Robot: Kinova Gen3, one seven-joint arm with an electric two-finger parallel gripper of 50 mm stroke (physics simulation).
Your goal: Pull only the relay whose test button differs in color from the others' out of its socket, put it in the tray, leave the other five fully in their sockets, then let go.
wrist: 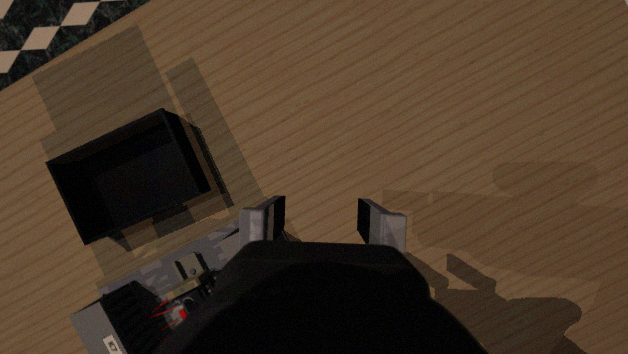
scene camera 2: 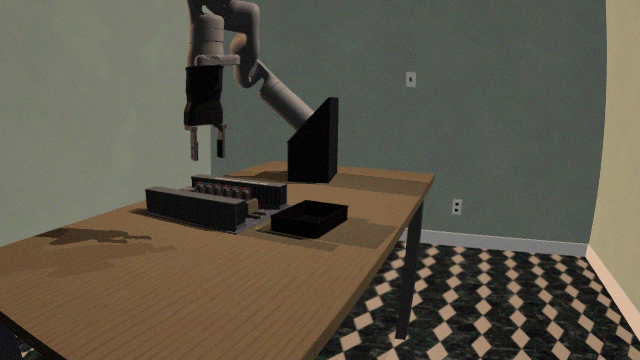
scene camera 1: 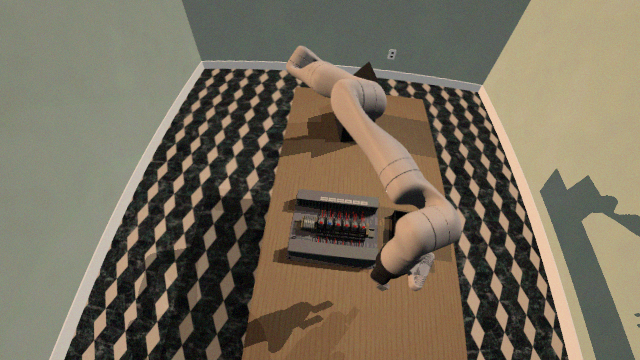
Path:
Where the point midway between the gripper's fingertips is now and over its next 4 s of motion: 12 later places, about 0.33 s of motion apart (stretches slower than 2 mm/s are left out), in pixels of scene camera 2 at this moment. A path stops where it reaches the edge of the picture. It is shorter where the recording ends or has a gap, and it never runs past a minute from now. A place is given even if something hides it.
My gripper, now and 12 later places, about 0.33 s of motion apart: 207, 158; 208, 156; 208, 157; 207, 158; 208, 155; 204, 146; 196, 114; 194, 111; 190, 108; 199, 110; 200, 109; 203, 115; 210, 146

